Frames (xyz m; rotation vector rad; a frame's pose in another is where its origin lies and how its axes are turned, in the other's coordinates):
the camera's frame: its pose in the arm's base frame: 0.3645 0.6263 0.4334 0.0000 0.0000 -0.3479
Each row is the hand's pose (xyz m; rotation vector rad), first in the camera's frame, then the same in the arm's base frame.
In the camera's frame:
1: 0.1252 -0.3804 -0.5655 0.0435 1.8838 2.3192
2: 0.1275 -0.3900 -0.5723 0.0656 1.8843 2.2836
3: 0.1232 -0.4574 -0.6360 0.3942 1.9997 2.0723
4: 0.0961 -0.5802 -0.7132 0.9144 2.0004 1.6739
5: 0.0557 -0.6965 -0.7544 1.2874 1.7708 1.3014
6: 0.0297 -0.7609 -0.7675 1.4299 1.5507 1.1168
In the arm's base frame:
1: 0.3525 0.2260 -0.1321 0.3423 1.7149 2.0829
2: 0.3514 0.2162 -0.1389 0.3631 1.7143 2.0473
3: 0.3244 0.1543 -0.2026 0.6874 1.7798 1.8550
4: 0.2570 0.0481 -0.2798 1.1833 1.7197 1.4780
5: 0.1794 -0.0475 -0.3210 1.5142 1.4631 1.1028
6: 0.1330 -0.0991 -0.3341 1.6233 1.2391 0.9064

